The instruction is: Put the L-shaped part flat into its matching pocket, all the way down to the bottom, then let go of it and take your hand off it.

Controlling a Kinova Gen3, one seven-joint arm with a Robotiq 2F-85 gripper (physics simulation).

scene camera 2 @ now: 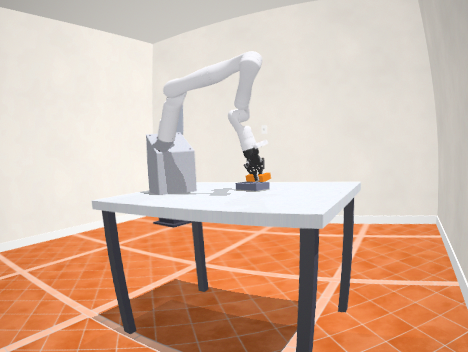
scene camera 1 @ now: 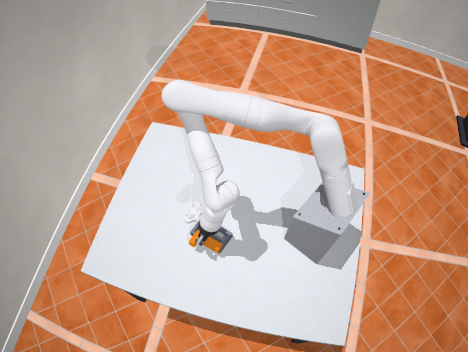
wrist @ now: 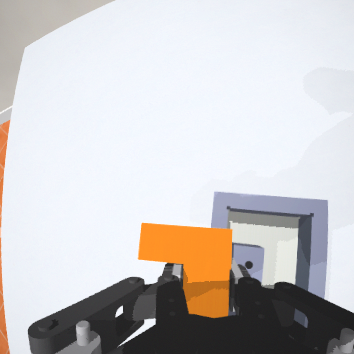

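Pixels of known places: gripper, between the fingertips: (scene camera 2: 260, 180) (scene camera 1: 202, 240) (wrist: 203, 268); arm's base, origin of its link: (scene camera 2: 166, 138) (scene camera 1: 342, 207).
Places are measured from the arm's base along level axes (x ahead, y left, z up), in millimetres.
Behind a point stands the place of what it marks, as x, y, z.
The orange L-shaped part (scene camera 1: 214, 245) {385, 201, -211} (scene camera 2: 266, 177) {476, 192, -224} (wrist: 205, 245) {461, 183, -212} is between the fingers of my gripper (scene camera 2: 256, 176) {442, 189, -240} (wrist: 203, 268) {442, 189, -240}, which is shut on its stem. The part looks roughly level. In scene view 2 it is at or just above the rim of the blue-grey tray (scene camera 2: 252, 187) {461, 92, -260} (wrist: 319, 245) {450, 100, -244}. In the wrist view it is shifted left of the pocket (wrist: 282, 240) {455, 119, -275} and covers part of the left rim; its short arm sticks out past the tray. A raised corner block (wrist: 256, 255) {448, 148, -244} with a dark hole shows in the pocket. The part's underside and any contact are hidden.
The tray stands on the white table (scene camera 1: 150, 200) {735, 100, -280} (scene camera 2: 300, 200) {790, -90, -280}. The arm's grey base block (scene camera 1: 320, 220) {61, 61, -22} (scene camera 2: 172, 170) {108, -68, -166} stands on the table, to the right in scene view 1. Grey drawers (scene camera 1: 290, 22) stand on the floor beyond the table.
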